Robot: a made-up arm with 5 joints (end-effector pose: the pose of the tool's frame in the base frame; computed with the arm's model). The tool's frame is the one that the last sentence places. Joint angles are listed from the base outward.
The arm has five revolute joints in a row. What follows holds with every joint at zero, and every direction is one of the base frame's. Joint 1 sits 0.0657 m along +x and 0.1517 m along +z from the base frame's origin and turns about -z. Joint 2 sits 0.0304 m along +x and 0.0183 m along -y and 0.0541 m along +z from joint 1 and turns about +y. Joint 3 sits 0.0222 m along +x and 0.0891 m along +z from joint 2 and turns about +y. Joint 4 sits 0.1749 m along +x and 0.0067 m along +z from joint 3 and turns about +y. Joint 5 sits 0.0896 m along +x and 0.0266 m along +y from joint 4 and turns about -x. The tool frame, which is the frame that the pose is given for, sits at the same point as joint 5; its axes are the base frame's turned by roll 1.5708, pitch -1.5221 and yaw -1.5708 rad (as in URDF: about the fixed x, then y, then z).
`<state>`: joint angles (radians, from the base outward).
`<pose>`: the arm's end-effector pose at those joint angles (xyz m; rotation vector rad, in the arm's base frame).
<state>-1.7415 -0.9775 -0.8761 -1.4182 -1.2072</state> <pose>0.0873 -0.1740 0.4285 -1.4489 0.1046 0.3980</pose>
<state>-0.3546 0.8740 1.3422 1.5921 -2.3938</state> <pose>0.0091 -0.0121 0.1576 -2.4516 0.4265 -1.0445</pose>
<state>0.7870 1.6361 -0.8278 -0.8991 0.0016</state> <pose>0.3065 -0.2298 0.0641 -0.6148 -1.5854 -0.6289</pose>
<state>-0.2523 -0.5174 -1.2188 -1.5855 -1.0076</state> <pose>-0.0506 -0.0214 0.4496 -0.8663 1.1295 -0.6675</pose>
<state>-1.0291 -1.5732 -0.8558 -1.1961 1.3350</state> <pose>-0.0831 -0.2312 0.2954 0.1724 1.3329 2.0367</pose>
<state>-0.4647 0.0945 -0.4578 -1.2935 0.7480</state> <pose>0.2536 0.1035 0.4501 0.3592 3.0478 0.0726</pose>
